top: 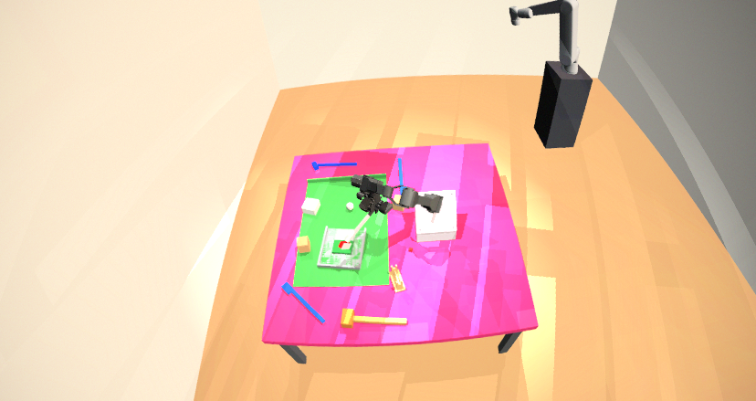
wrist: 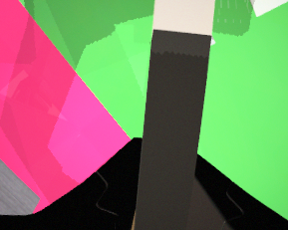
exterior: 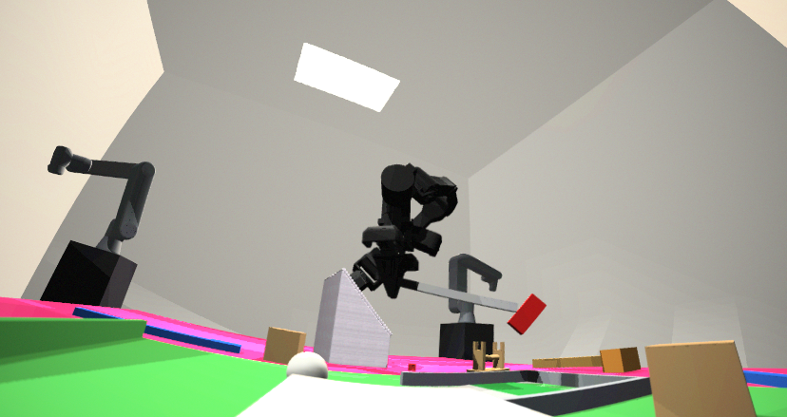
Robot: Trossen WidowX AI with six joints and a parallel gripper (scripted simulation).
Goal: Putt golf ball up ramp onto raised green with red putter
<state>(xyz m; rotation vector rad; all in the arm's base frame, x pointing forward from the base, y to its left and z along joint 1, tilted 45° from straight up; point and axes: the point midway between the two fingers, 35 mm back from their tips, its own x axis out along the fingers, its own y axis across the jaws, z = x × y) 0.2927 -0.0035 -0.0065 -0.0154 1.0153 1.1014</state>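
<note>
The red putter is 80 mm ahead of my gripper tip and 90 mm to the left of it. Also, from my gripper tip: small red cube: 160 mm behind, 150 mm to the left, 130 mm below; white block: 370 mm ahead, 180 mm to the right, 120 mm below; white golf ball: 150 mm ahead, 160 mm to the right, 120 mm below.
</note>
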